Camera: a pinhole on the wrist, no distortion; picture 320 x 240 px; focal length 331.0 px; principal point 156.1 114.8 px. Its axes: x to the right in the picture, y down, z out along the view. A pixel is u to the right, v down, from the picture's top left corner.
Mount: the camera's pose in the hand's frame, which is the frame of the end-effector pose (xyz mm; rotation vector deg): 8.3 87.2 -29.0 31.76 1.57 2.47
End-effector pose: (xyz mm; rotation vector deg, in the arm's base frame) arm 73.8 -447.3 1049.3 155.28 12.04 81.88
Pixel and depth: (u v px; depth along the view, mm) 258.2 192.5 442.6
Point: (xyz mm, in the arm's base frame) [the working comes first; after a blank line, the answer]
In the camera's frame: 136.5 103.9 442.6

487.4 -372.6 945.7
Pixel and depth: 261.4 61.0 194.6
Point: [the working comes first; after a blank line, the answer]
In the camera's frame: 61.9 -31.6 194.6

212.3 -396.6 1041.3
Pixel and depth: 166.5 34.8 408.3
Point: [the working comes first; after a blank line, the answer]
In the camera's frame: 12.8 -98.7 408.3

296.9 -232.7 905.1
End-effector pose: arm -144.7 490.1 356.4 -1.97 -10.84 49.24
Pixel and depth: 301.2 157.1 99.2
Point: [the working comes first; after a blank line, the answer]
In the camera's frame: 43.5 12.7 99.2

-156.6 560.2 420.0
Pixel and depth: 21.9 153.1 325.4
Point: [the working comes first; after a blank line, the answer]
In the camera's frame: -131.9 37.7 325.4

-221.1 354.7 610.1
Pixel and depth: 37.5 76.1 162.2
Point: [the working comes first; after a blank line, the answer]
In the camera's frame: -58.1 -19.0 162.2

-177.3 441.9 449.7
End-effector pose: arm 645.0 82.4 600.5 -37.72 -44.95 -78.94
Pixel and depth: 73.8 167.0 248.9
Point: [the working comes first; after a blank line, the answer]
In the camera's frame: -61.9 39.3 248.9

610.4 271.3 684.3
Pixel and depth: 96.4 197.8 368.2
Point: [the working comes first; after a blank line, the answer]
In the camera's frame: -66.4 92.3 368.2

579.8 374.2 758.8
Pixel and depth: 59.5 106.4 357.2
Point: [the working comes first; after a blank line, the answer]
In the camera's frame: -104.2 -9.1 357.2

503.4 337.4 690.6
